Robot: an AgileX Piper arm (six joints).
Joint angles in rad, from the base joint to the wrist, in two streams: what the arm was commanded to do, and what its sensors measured. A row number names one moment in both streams.
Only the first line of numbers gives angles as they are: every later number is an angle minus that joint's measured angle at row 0.
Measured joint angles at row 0:
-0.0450, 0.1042, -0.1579, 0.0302, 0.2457, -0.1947
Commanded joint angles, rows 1 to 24:
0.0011, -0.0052, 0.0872, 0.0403, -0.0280, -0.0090
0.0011, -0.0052, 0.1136, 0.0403, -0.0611, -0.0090
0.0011, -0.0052, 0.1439, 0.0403, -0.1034, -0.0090
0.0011, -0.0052, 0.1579, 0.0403, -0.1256, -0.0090
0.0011, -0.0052, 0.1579, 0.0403, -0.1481, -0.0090
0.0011, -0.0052, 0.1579, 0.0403, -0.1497, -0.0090
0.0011, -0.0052, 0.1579, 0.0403, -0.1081, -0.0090
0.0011, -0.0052, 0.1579, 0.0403, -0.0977, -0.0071
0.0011, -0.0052, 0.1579, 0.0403, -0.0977, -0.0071
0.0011, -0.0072, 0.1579, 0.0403, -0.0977, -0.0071
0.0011, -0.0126, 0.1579, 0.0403, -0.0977, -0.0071
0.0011, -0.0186, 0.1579, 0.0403, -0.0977, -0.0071
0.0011, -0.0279, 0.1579, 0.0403, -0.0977, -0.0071
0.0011, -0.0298, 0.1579, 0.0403, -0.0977, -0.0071
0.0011, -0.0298, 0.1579, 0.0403, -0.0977, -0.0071
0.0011, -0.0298, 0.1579, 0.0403, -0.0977, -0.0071
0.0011, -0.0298, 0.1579, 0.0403, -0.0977, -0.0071
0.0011, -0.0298, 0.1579, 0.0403, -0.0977, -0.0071
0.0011, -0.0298, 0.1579, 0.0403, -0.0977, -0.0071
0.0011, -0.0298, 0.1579, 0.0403, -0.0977, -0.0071
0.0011, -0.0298, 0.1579, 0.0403, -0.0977, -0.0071
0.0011, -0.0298, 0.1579, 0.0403, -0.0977, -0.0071
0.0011, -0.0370, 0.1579, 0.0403, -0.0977, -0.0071
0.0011, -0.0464, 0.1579, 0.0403, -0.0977, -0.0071
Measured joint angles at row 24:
0.0000, -0.0267, 0.1545, 0.0345, -0.0973, -0.0021
